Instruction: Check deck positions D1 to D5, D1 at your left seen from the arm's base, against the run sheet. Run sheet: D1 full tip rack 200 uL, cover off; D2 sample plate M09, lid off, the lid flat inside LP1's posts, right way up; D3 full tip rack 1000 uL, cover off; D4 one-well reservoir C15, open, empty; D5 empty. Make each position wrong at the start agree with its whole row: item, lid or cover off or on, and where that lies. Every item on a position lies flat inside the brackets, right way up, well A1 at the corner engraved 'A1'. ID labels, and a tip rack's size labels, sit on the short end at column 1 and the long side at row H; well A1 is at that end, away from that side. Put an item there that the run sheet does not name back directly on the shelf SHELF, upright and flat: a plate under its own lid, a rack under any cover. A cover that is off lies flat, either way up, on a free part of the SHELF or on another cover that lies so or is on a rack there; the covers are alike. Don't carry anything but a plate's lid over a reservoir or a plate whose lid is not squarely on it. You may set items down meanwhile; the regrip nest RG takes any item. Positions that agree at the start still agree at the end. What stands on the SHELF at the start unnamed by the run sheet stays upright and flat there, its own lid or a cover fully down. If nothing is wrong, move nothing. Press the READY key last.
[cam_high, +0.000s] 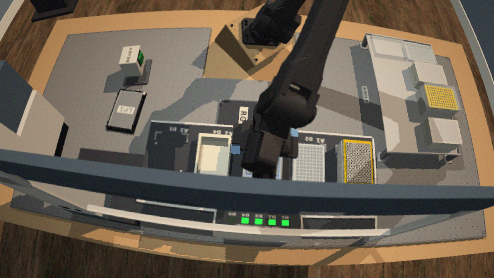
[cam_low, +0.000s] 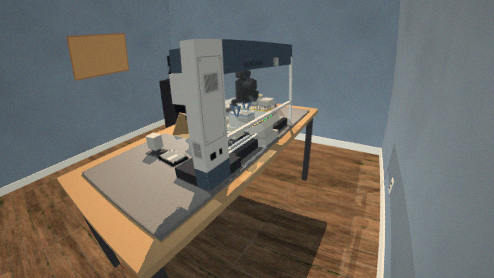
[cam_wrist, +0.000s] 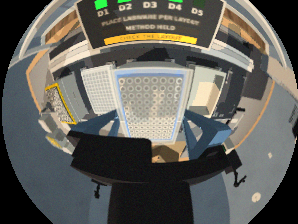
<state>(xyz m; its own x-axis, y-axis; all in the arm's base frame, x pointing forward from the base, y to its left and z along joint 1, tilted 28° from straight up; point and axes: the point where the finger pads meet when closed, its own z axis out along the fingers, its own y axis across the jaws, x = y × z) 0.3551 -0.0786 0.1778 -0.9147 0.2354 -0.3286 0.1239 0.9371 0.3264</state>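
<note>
The blue-framed tip rack is 10 mm behind my hand and 20 mm below it. From my hand the other things lie so: white well plate 20 mm ahead, 120 mm to the left, 80 mm below; regrip nest 160 mm behind, 40 mm to the right, 140 mm below; yellow-framed tip rack 30 mm ahead, 240 mm to the left, 50 mm below.
</note>
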